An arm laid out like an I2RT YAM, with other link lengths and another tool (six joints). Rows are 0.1 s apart.
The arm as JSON. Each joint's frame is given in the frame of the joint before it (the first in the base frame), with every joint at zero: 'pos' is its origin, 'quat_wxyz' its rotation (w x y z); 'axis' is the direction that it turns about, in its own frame. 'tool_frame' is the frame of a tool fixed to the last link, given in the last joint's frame.
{
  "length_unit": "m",
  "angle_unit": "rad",
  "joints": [
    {
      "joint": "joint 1",
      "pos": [
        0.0,
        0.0,
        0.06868
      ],
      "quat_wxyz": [
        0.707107,
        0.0,
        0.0,
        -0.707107
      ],
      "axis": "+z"
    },
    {
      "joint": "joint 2",
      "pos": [
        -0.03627,
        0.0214,
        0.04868
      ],
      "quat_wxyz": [
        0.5,
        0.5,
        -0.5,
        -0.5
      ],
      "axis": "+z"
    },
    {
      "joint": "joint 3",
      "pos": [
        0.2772,
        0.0,
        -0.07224
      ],
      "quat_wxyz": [
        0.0,
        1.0,
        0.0,
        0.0
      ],
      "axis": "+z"
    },
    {
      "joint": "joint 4",
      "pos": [
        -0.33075,
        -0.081,
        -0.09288
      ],
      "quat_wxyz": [
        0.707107,
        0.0,
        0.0,
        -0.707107
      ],
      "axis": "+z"
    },
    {
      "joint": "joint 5",
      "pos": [
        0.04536,
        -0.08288,
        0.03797
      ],
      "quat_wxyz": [
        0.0,
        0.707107,
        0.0,
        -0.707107
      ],
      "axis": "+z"
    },
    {
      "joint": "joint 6",
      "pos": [
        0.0,
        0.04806,
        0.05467
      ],
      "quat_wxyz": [
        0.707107,
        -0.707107,
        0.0,
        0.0
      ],
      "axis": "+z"
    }
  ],
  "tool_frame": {
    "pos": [
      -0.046,
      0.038,
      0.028
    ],
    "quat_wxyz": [
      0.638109,
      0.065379,
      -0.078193,
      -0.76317
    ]
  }
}
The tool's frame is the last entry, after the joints.
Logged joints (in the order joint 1, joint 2, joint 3, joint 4, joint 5, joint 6), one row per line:
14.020 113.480 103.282 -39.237 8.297 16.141
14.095 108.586 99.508 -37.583 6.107 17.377
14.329 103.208 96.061 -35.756 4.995 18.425
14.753 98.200 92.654 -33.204 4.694 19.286
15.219 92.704 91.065 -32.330 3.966 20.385
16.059 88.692 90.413 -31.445 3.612 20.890
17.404 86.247 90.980 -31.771 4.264 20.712
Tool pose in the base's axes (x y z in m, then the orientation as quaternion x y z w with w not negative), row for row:
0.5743 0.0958 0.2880 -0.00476 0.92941 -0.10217 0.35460
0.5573 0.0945 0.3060 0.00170 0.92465 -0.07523 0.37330
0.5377 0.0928 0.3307 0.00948 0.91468 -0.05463 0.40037
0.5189 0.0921 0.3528 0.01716 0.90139 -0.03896 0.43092
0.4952 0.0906 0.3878 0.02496 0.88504 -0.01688 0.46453
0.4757 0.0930 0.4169 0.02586 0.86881 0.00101 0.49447
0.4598 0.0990 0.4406 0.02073 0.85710 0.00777 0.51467
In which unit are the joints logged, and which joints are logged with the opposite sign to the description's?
The joints are logged in degrees. Opposite sign: none.
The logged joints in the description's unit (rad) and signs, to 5 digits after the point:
0.24470 1.98060 1.80261 -0.68481 0.14481 0.28171
0.24600 1.89518 1.73674 -0.65595 0.10659 0.30329
0.25009 1.80132 1.67658 -0.62406 0.08718 0.32158
0.25749 1.71391 1.61712 -0.57952 0.08193 0.33660
0.26562 1.61799 1.58938 -0.56426 0.06922 0.35579
0.28028 1.54797 1.57800 -0.54882 0.06304 0.36460
0.30376 1.50529 1.58790 -0.55451 0.07442 0.36149

